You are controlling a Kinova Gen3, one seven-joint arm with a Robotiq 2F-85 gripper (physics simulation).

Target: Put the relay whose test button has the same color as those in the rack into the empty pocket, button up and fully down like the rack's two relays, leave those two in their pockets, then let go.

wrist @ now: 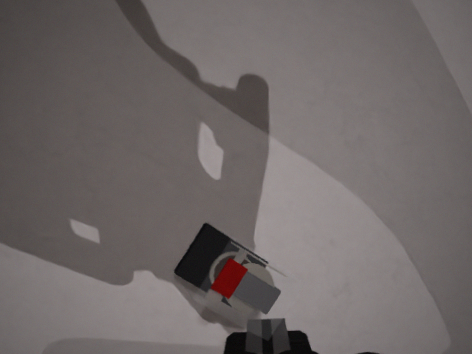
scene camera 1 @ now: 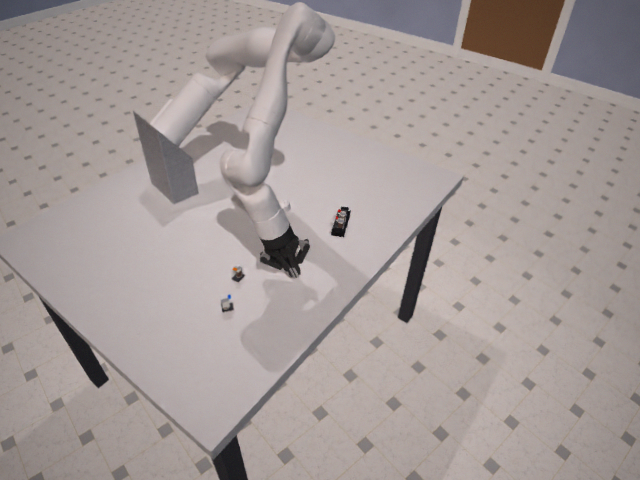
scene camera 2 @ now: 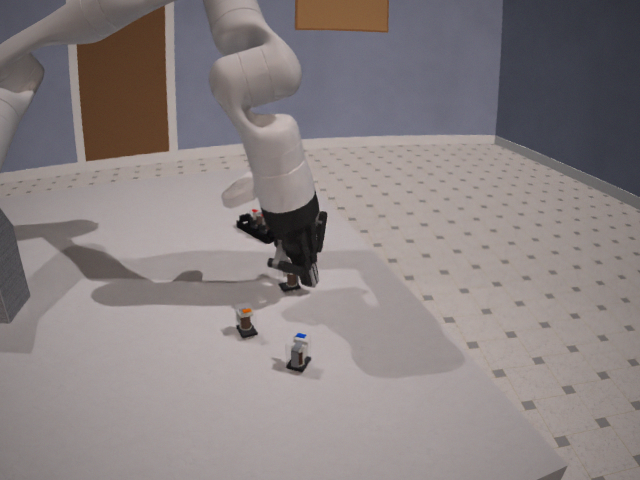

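Observation:
The loose relay with a red test button (scene camera 2: 292, 280) (wrist: 230, 278) stands upright on the table, button up; in scene camera 2 the fingers partly hide it. My gripper (scene camera 1: 294, 273) (scene camera 2: 311, 281) (wrist: 267, 334) is shut with nothing between its fingers. Its tips are above the table, and in the wrist view they show just below the relay's grey part. The black rack (scene camera 1: 338, 232) (scene camera 2: 264, 237) lies farther off and holds two relays with red buttons. Its empty pocket is too small to make out clearly, and the arm's end partly covers the rack in scene camera 2.
A relay with an orange button (scene camera 1: 237, 272) (scene camera 2: 245, 321) and a relay with a blue button (scene camera 1: 226, 304) (scene camera 2: 298, 353) stand upright on the table (scene camera 1: 129, 289) (scene camera 2: 155, 403). The grey arm mount (scene camera 1: 169, 167) (scene camera 2: 11, 273) stands at the table's other side.

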